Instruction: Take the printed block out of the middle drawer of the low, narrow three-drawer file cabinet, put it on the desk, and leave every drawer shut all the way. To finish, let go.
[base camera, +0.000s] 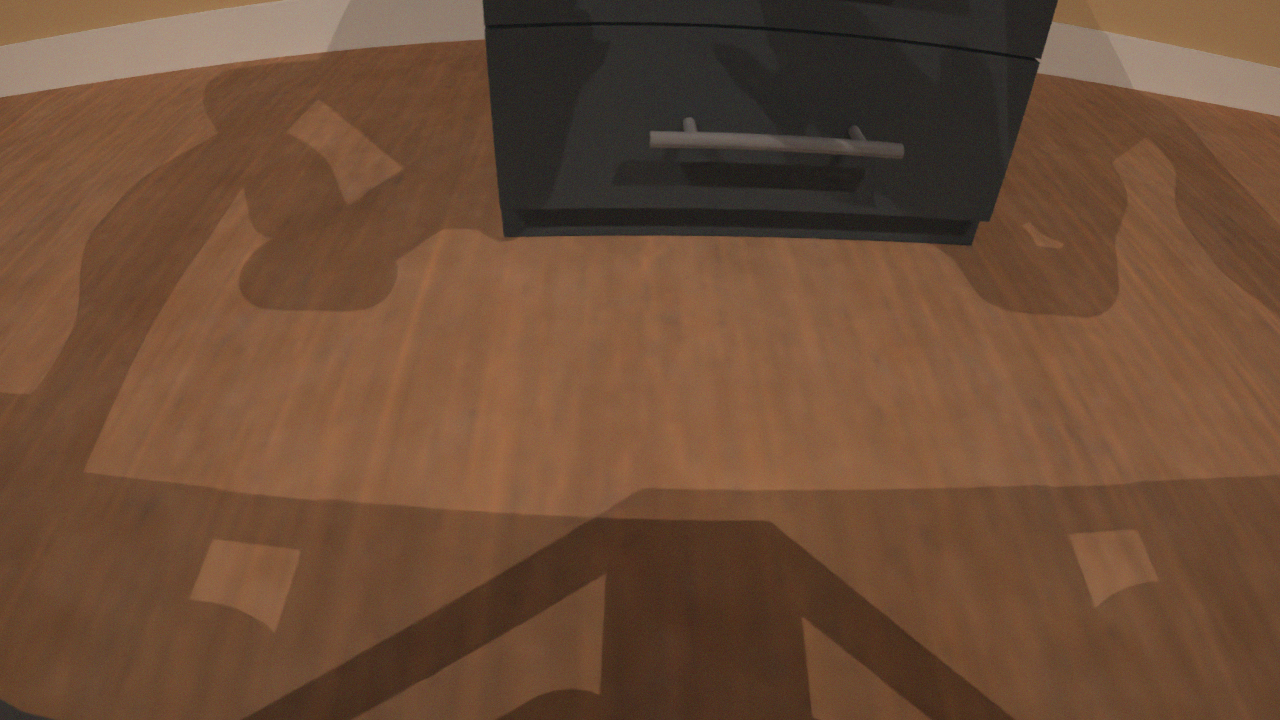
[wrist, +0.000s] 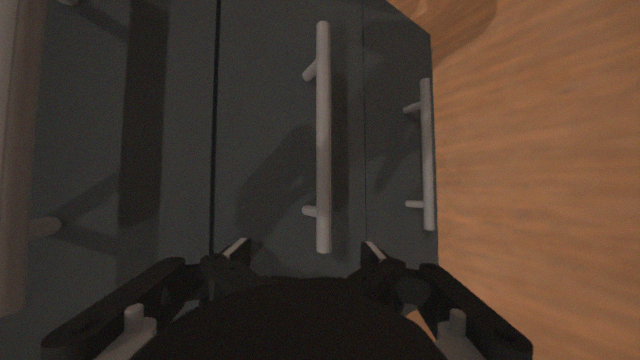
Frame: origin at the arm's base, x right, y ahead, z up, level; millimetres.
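Seen in the pictures: gripper, fingertip midpoint: (wrist: 306, 252).
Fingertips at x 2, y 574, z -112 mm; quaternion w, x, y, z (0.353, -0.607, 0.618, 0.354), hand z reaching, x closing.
Offsets run from my fingertips to a thing's middle. "*": to the spot under its first point. Level surfaces: height alone.
The dark grey file cabinet (base camera: 572, 116) (wrist: 270, 60) shows part of its front in both views. In the wrist view, the middle drawer's bar handle {* dy -5, dx +92, dz -11 mm} (wrist: 324, 135) runs up and down the picture, with the top drawer's handle {* dy -5, dx +65, dz +137 mm} (wrist: 17, 150) at the left edge and the bottom drawer's handle {* dy -2, dx +90, dz -163 mm} (wrist: 426, 155) at the right. The drawer fronts that show look flush with each other. My gripper (wrist: 306, 252) is open and empty in front of the middle drawer, its fingertips either side of the near end of that handle in the picture. The printed block and the desk do not show.
In the base view, the bottom drawer's handle (base camera: 776, 143) sticks out low above the wooden floor {dz -284 mm} (base camera: 680, 376) (wrist: 540, 150). A white baseboard (base camera: 268, 35) and tan wall stand behind the cabinet. Shadows lie over the floor and the drawer fronts.
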